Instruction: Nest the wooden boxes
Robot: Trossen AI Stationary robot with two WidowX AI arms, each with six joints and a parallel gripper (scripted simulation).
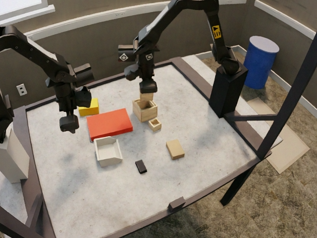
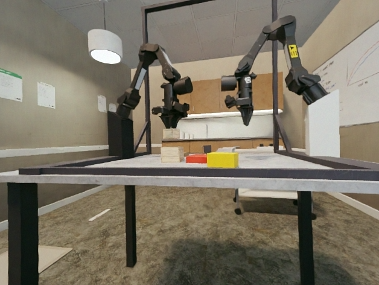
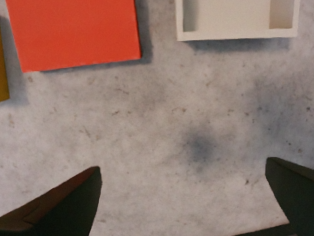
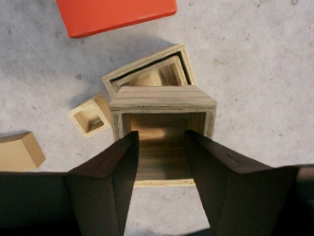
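The biggest wooden box is 15 cm below my right hand. From my right hand the other things lie so: smallest box 9 cm behind, 1 cm to the right, 15 cm below; then tan block 23 cm behind, 3 cm to the right, 15 cm below; then flat block 1 cm behind, 17 cm to the left, 15 cm below.
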